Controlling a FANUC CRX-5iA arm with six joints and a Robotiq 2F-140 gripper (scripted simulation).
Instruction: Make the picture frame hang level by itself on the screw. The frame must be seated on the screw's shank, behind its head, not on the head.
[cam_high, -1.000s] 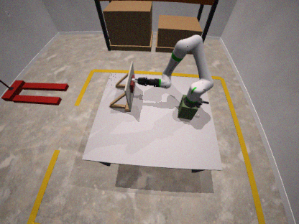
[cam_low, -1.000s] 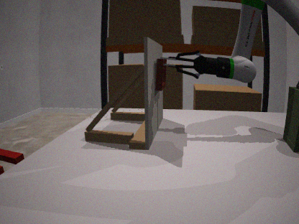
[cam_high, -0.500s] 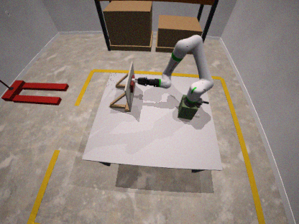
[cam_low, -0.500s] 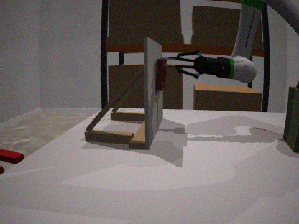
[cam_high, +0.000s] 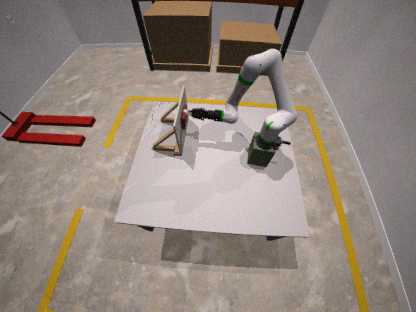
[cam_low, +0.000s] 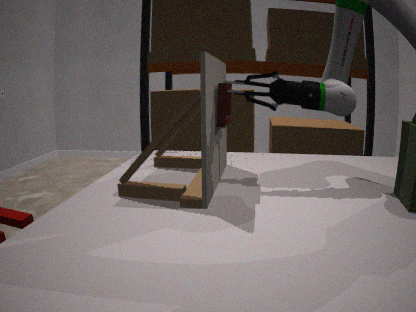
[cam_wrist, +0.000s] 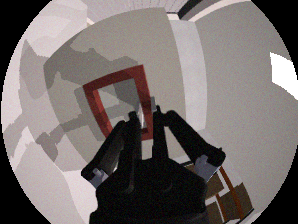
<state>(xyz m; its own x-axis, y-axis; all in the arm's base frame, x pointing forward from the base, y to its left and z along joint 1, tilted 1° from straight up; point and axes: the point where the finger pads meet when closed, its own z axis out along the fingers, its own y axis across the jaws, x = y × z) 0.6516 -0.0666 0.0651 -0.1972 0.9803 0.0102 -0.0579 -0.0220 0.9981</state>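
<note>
My hand is 40 mm short of the red picture frame, 10 mm to the right of it and 50 mm above it. Round my hand: grey wall panel (50 mm ahead, 10 mm to the left, 110 mm below).
</note>
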